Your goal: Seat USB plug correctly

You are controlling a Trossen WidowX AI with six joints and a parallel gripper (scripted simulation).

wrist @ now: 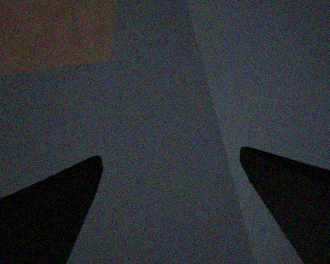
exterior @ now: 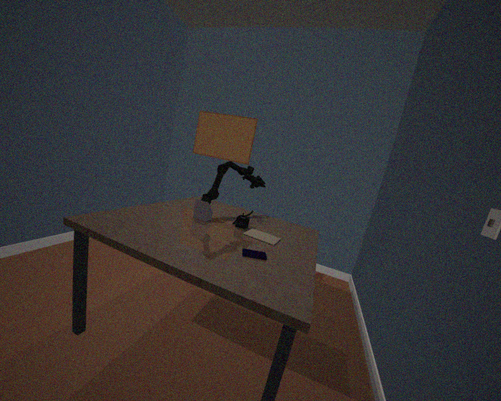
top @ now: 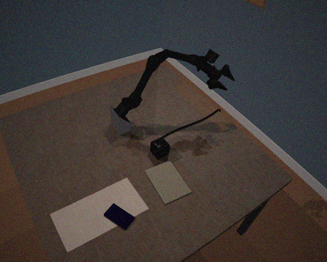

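The socket is 500 mm to the right of my gripper tip and 220 mm below it. The rest, counted from my gripper tip: beige pad 560 mm to the right, 290 mm below, 180 mm ahead; dark blue card 880 mm to the right, 290 mm below, 210 mm ahead.
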